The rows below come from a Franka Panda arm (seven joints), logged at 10 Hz.
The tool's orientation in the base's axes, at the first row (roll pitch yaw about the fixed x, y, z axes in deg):
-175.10, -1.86, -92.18
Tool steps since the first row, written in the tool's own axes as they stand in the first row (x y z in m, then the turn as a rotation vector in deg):
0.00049, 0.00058, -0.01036, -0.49, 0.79, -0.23
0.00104, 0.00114, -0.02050, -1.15, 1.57, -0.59
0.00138, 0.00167, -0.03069, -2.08, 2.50, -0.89
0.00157, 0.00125, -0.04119, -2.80, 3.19, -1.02
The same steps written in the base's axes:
-0.00147, -0.00010, 0.01028, -0.79, 0.53, 0.15
-0.00290, -0.00027, 0.02035, -1.57, 1.22, 0.42
-0.00430, -0.00023, 0.03046, -2.49, 2.20, 0.61
-0.00477, -0.00006, 0.04096, -3.16, 2.94, 0.65

